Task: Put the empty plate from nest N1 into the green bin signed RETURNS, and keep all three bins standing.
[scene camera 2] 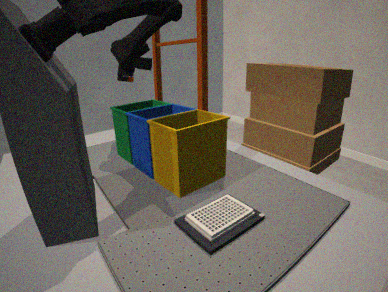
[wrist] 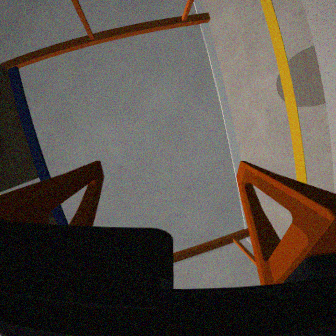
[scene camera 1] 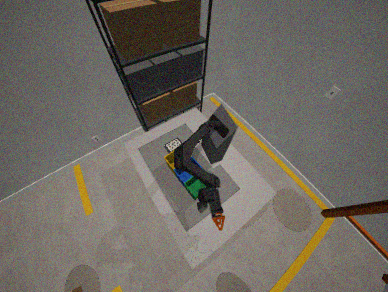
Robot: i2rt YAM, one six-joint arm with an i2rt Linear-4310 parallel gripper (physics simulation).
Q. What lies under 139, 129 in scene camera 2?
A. A blue bin.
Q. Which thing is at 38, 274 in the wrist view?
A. My gripper.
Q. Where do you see a green bin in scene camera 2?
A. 121, 125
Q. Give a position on a yellow bin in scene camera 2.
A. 188, 149
